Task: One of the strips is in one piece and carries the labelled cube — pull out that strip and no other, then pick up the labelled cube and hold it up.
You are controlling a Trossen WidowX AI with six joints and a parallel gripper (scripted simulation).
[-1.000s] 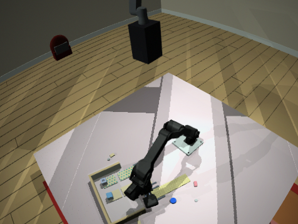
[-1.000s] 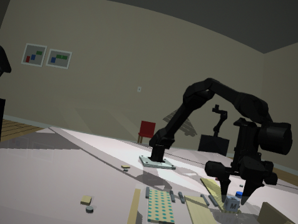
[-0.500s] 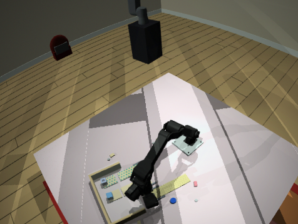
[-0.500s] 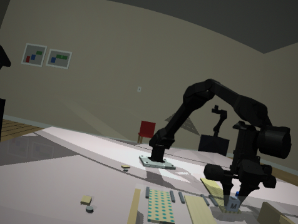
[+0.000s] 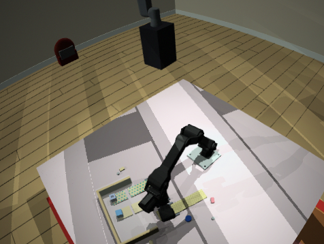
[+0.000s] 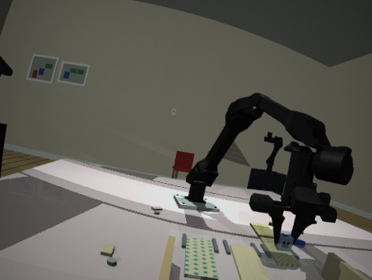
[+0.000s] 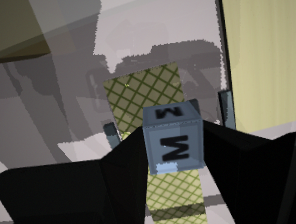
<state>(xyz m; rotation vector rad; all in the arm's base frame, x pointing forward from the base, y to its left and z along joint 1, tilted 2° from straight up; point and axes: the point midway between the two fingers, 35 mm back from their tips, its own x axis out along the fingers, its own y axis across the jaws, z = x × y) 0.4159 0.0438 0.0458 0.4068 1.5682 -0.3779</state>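
Right now the blue disc is 4 cm behind my gripper tip, 12 cm to the left of it and 3 cm below it.
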